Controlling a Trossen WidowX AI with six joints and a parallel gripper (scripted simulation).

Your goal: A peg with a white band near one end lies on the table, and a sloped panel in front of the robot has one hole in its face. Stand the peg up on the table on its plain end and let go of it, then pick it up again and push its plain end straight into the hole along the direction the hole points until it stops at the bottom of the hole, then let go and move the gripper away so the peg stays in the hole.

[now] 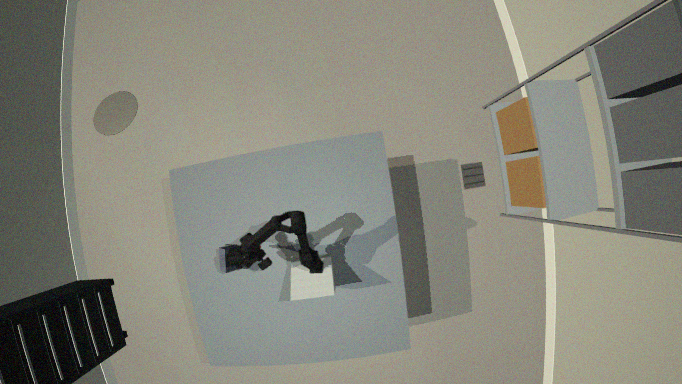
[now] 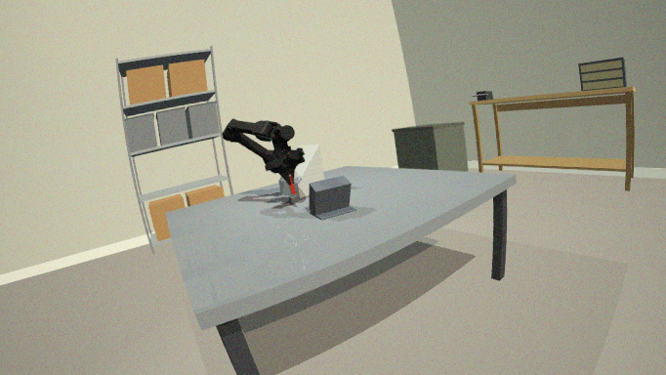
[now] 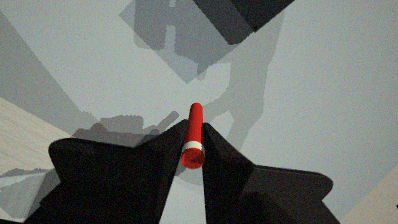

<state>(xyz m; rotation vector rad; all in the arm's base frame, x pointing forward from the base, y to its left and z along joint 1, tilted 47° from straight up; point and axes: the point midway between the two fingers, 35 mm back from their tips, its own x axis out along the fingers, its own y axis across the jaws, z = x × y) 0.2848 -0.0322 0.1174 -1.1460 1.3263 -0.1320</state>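
The sloped grey panel is 19 cm ahead of my gripper tip, 6 cm to the left of it and 4 cm below it. Round my gripper tip: red peg 2 cm above.
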